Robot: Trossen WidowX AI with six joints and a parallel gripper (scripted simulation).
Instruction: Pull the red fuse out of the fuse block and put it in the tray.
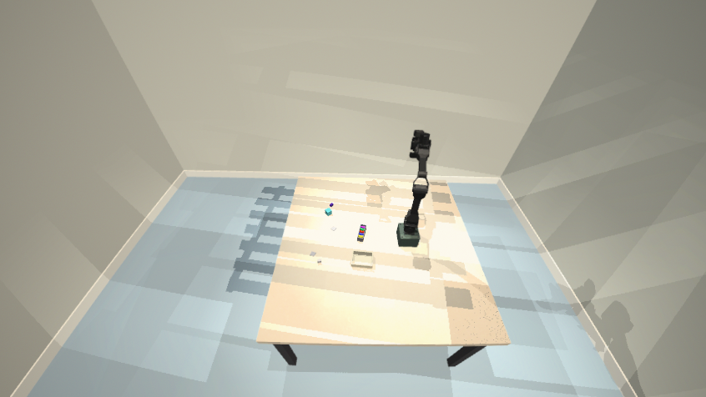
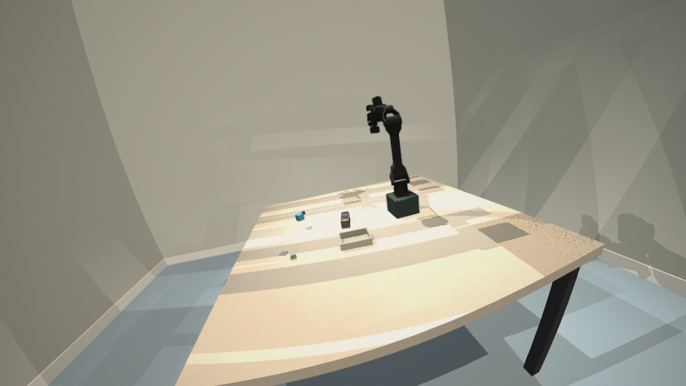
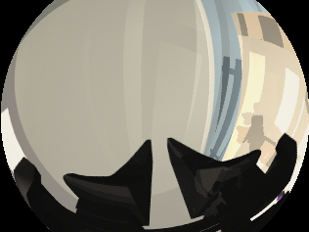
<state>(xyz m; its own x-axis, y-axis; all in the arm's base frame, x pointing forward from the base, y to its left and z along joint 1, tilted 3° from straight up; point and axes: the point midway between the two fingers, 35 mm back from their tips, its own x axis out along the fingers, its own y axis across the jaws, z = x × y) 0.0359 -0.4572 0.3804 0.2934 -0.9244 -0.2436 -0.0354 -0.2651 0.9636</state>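
My gripper tip is now 69 cm to the right of the pale tray, 49 cm above it and 22 cm short of it. Also, from my gripper tip: purple piece (52 cm ahead, 48 cm below, 26 cm to the left); cyan cube (53 cm ahead, 47 cm below, 35 cm to the left).
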